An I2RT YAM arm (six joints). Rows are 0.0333 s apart.
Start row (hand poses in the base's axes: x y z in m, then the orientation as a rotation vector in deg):
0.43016 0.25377 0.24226 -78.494 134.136 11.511
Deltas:
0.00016 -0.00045 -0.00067 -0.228 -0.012 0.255
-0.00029 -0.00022 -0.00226 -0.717 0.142 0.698
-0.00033 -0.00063 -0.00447 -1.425 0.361 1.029
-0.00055 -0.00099 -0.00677 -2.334 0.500 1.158
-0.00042 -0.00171 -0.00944 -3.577 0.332 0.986
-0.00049 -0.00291 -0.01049 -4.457 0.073 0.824
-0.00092 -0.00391 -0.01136 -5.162 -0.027 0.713
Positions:
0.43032 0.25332 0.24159 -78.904 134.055 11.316
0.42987 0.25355 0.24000 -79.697 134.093 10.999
0.42983 0.25314 0.23779 -80.473 134.341 10.441
0.42961 0.25278 0.23549 -81.085 134.729 9.529
0.42974 0.25206 0.23282 -81.421 135.185 7.911
0.42967 0.25086 0.23177 -81.574 135.410 6.648
0.42924 0.24986 0.23090 -81.741 135.662 5.717

